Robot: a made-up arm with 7 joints.
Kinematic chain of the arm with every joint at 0, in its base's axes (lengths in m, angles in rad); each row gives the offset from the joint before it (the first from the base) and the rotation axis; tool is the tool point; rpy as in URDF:
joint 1: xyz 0.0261 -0.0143 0.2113 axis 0 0.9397 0.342
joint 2: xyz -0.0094 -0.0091 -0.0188 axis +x
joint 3: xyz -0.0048 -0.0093 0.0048 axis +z
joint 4: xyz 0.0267 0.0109 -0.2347 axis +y
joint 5: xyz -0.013 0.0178 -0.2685 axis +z
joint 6: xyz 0.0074 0 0.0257 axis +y
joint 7: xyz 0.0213 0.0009 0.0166 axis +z
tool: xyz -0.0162 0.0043 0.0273 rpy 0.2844 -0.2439 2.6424
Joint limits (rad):
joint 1: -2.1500..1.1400
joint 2: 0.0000..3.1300
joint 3: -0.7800..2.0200
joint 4: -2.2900..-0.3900
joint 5: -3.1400..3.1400
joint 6: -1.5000..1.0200
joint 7: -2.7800..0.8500
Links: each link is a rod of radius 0.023 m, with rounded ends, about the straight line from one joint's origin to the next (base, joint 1, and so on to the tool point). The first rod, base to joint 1, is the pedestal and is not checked.
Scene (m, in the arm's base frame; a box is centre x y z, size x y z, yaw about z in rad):
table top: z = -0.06
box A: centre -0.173 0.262 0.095 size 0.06 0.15 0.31 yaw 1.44
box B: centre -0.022 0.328 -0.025 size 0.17 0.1 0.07 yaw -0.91
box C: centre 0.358 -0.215 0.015 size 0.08 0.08 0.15 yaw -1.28
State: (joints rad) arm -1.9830 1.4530 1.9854 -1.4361 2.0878 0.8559 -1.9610
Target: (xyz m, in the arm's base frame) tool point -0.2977 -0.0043 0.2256
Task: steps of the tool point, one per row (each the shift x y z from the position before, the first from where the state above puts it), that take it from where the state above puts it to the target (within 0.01 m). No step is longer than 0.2 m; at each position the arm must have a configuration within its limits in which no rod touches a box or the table.
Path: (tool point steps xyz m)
1: -0.0762 0.0039 0.0516
2: -0.0407 -0.0142 0.0758
3: 0.0040 -0.0266 0.0810
4: 0.0478 -0.0318 0.0655
5: 0.0808 -0.0301 0.0320
6: 0.0960 -0.0227 -0.0131
7: 0.0887 -0.0125 -0.0603
8: 0.0603 -0.0021 -0.1004
9: -0.0937 -0.0159 0.1368
10: -0.1373 -0.0375 0.0841
11: -0.1537 -0.0518 0.0144
12: -0.1374 -0.0563 -0.0568
13: -0.0922 -0.0505 -0.1124
14: -0.0299 -0.0360 -0.1398

